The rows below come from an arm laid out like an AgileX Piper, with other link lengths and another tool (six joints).
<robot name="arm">
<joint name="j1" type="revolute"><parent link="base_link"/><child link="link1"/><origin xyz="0 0 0.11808" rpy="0 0 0"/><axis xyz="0 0 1"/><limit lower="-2.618" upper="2.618"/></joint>
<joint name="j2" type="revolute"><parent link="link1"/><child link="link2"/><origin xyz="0 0 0" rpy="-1.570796 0 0"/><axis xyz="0 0 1"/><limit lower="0" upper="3.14"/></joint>
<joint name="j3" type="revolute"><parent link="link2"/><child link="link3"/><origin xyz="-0.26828 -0.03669 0" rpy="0 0 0"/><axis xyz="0 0 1"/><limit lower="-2.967" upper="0"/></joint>
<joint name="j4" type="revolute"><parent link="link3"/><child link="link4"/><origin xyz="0.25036 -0.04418 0" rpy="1.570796 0 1.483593"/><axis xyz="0 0 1"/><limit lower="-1.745" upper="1.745"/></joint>
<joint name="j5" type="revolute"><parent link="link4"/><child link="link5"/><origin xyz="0 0 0" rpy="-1.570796 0 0"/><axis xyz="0 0 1"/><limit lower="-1.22" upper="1.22"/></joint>
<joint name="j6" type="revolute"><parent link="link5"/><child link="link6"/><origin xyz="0 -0.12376 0" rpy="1.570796 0 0"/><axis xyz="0 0 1"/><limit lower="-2.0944" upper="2.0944"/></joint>
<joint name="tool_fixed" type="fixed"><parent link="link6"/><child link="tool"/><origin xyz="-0.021 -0.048 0.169" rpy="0.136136 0 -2.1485"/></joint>
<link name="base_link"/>
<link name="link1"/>
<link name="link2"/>
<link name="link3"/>
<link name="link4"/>
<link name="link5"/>
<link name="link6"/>
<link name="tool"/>
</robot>
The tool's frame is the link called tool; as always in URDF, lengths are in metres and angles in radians.
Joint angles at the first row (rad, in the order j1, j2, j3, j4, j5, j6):
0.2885 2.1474 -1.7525 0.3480 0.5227 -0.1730
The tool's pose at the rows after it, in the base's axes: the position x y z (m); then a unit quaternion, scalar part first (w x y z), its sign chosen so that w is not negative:
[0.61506 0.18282 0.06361 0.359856 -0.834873 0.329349 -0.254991]
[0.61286 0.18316 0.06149 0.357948 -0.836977 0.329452 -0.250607]
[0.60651 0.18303 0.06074 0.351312 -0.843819 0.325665 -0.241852]
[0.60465 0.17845 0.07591 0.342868 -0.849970 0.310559 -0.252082]
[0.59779 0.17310 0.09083 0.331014 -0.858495 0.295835 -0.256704]
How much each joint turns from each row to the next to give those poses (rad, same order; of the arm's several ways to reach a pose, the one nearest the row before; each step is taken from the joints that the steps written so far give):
0.0000 0.0000 0.0000 0.0000 0.0000 0.0000
0.0000 0.0000 0.0000 0.0000 0.0105 0.0000
0.0001 -0.0095 0.0000 -0.0098 0.0338 0.0000
0.0000 -0.0314 0.0000 -0.0404 0.0232 0.0000
0.0000 -0.0406 0.0043 -0.0407 0.0421 0.0000

